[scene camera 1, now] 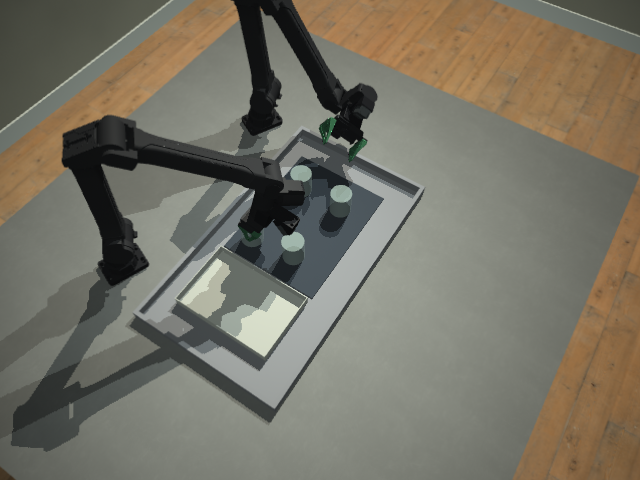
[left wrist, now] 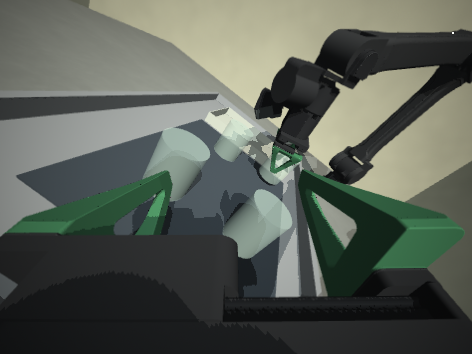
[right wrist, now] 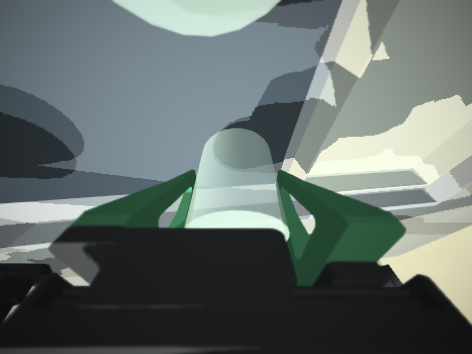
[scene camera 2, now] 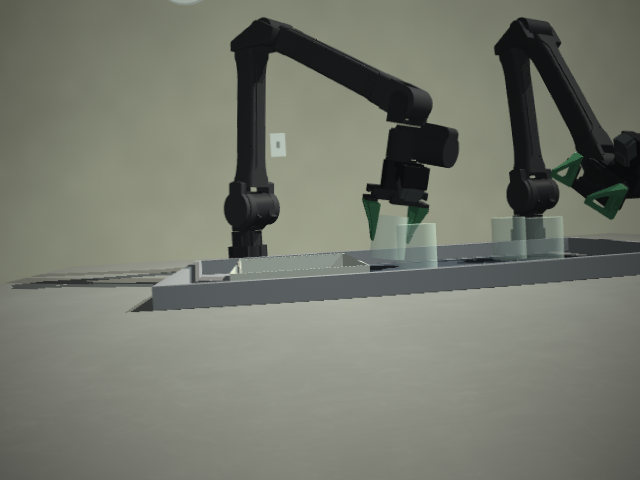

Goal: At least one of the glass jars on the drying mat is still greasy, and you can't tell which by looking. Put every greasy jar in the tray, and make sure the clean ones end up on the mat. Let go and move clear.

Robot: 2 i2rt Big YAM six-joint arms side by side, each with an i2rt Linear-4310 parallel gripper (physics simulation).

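Observation:
Four clear glass jars stand on the dark drying mat. My right gripper has its fingers against both sides of one jar, low at the mat's end by the tray; it leans slightly in scene camera 2. A second jar stands beside it. A third jar and a fourth jar stand farther along. My left gripper is open and empty, above the far end. The pale tray holds no jar.
A large grey low-walled surround holds the mat and tray. Its raised walls run around both. The right arm reaches low over the mat from the left in scene camera 1, between its base and the jars.

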